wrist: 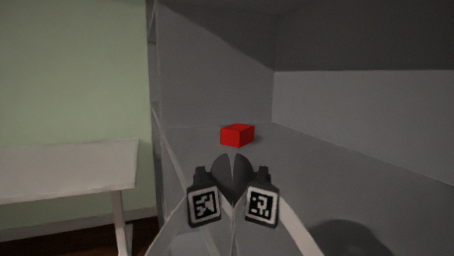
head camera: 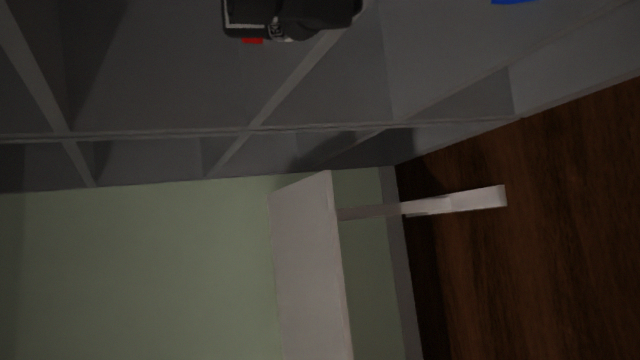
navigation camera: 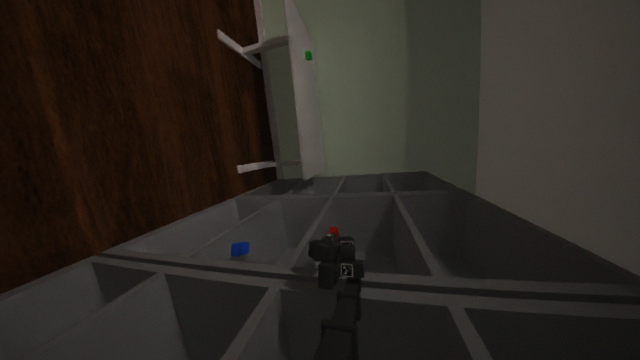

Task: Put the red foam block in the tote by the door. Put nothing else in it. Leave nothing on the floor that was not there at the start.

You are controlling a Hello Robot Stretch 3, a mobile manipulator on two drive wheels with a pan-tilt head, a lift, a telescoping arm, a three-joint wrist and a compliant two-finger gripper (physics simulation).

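Places are measured from the robot's base along level axes (x ahead, y left, z up), in metres.
Pixels of known places: gripper, fingertip midpoint: (navigation camera: pixel 333 239).
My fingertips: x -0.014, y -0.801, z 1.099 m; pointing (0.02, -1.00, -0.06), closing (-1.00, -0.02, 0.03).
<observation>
Behind a point stands the place of what it marks.
The red foam block (wrist: pixel 237 135) (navigation camera: pixel 333 231) @(x -0.008, y -1.215, z 1.018 m) (head camera: pixel 252 40) @(x 0.014, y -1.227, z 1.015 m) lies on a shelf board inside a grey shelf compartment. In the head and navigation views the wrist and gripper parts cover some of it. My gripper (wrist: pixel 231 171) @(x -0.014, y -0.801, z 1.099 m) is shut, its two dark fingertips pressed together with nothing between them. In the wrist view the fingertips are below the block in the picture and apart from it; the block is beyond them, standing on the board. The fingertips are hidden in the head view. The tote and the door do not show.
The grey shelf unit (head camera: pixel 160 132) @(x 0.251, y -1.424, z 1.215 m) (navigation camera: pixel 400 280) @(x -0.098, y -0.604, z 1.326 m) has several compartments; a blue block (navigation camera: pixel 240 249) @(x -0.092, y -0.886, z 0.579 m) (head camera: pixel 512 1) @(x -0.064, y -0.912, z 0.566 m) lies in another one. A white table (head camera: pixel 305 270) @(x 0.827, y -1.662, z 0.720 m) (navigation camera: pixel 307 115) @(x 1.042, y -1.500, z 0.720 m) (wrist: pixel 70 167) stands by the green wall, with a green object (navigation camera: pixel 308 55) @(x 1.632, y -1.392, z 0.754 m) on it. The floor (head camera: pixel 550 250) @(x 0.675, y -1.253, z 0.000 m) is dark wood.
</observation>
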